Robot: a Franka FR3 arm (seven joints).
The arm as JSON. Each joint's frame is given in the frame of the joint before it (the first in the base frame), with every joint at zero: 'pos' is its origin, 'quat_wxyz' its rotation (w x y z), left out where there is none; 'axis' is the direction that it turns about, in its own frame. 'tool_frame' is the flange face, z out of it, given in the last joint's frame.
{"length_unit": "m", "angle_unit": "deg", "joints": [
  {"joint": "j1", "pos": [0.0, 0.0, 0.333], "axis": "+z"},
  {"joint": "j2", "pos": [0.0, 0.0, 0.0], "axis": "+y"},
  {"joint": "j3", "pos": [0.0, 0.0, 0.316], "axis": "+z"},
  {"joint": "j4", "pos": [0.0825, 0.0, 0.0], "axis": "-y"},
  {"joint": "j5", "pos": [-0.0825, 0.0, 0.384], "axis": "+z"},
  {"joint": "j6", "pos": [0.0, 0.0, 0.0], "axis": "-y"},
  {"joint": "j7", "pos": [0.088, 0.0, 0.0], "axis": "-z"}
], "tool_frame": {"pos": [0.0, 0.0, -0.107], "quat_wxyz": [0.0, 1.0, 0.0, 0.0]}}
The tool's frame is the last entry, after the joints.
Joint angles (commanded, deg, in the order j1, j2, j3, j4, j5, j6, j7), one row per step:
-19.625, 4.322, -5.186, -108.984, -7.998, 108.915, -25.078
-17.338, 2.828, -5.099, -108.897, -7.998, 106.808, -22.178
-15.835, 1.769, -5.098, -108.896, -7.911, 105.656, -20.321
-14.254, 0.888, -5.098, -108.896, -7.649, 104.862, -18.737
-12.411, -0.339, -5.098, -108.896, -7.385, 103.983, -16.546
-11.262, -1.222, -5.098, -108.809, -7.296, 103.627, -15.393
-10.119, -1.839, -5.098, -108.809, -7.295, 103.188, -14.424
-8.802, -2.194, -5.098, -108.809, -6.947, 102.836, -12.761
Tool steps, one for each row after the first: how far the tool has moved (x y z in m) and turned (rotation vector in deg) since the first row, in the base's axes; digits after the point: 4 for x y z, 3 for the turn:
0.0029, 0.0234, 0.0126, -0.137, 0.180, -0.772
0.0039, 0.0384, 0.0213, -0.231, 0.037, -1.285
0.0059, 0.0540, 0.0287, -0.186, -0.299, -1.462
0.0070, 0.0722, 0.0392, -0.240, -0.941, -1.982
0.0075, 0.0834, 0.0479, -0.385, -1.685, -2.045
0.0080, 0.0943, 0.0531, -0.482, -1.966, -1.914
0.0097, 0.1071, 0.0559, -0.298, -2.216, -2.391

